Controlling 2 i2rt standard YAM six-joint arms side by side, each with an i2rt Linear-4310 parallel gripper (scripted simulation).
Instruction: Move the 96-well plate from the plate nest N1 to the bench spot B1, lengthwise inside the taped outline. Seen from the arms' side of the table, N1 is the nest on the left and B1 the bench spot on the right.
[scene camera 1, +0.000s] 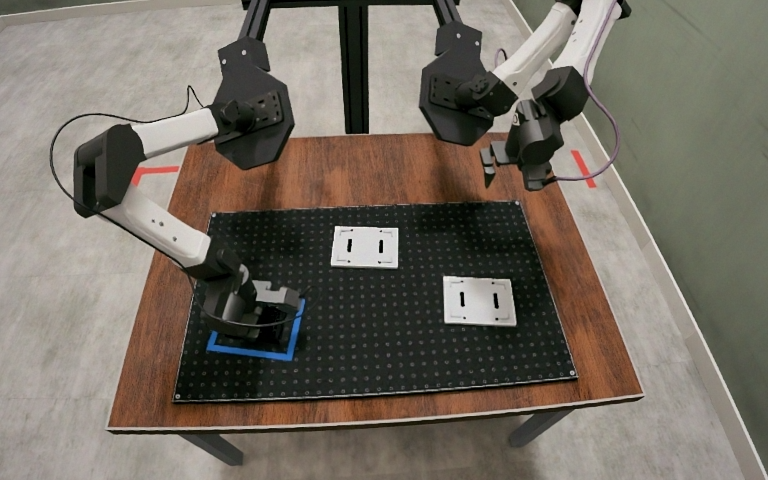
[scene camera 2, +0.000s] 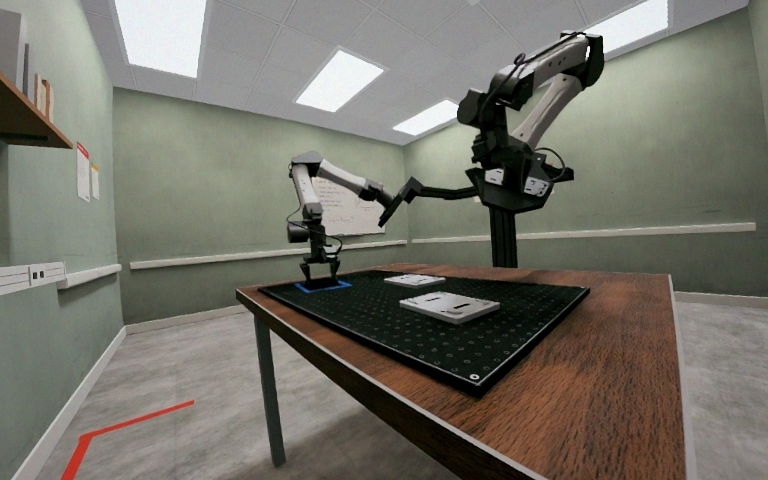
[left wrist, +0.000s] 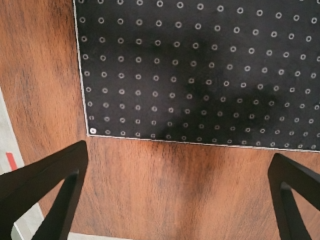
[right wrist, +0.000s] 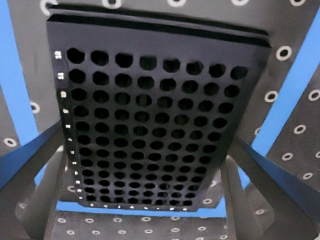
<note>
I see my left gripper (scene camera 2: 500, 196), my right gripper (scene camera 2: 321, 284) and a black 96-well plate (right wrist: 149, 143).
My left gripper is seen too in scene camera 1 (scene camera 1: 507, 185) and in the left wrist view (left wrist: 179, 157). My right gripper also shows in the right wrist view (right wrist: 147, 132). The left wrist view does not show the black 96-well plate: it is out of frame.
</note>
